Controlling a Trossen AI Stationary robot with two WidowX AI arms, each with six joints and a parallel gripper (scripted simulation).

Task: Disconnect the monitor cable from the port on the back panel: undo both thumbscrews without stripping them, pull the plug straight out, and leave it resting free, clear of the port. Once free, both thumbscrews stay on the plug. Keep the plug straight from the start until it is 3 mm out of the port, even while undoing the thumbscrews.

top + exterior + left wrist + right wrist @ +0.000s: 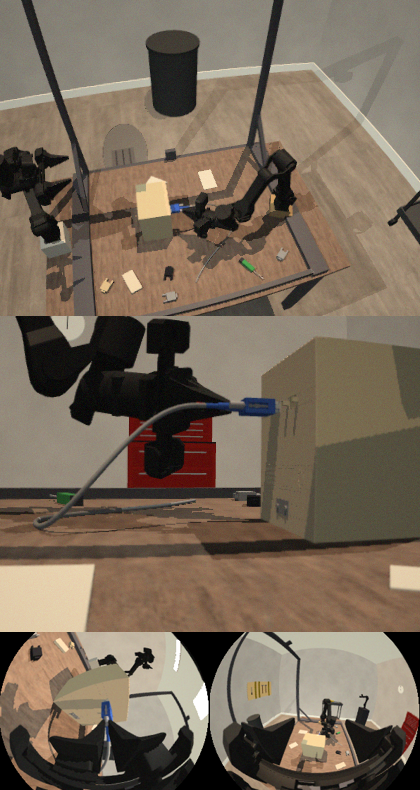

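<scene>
Now: left hand 3 cm past the blue plug, 5 cm to the left of it and 1 cm above it. The rest, counted from my left hand: back panel (6 cm behind, 8 cm to the right, 4 cm below); beige box (6 cm behind, 14 cm to the right, 5 cm below).
</scene>
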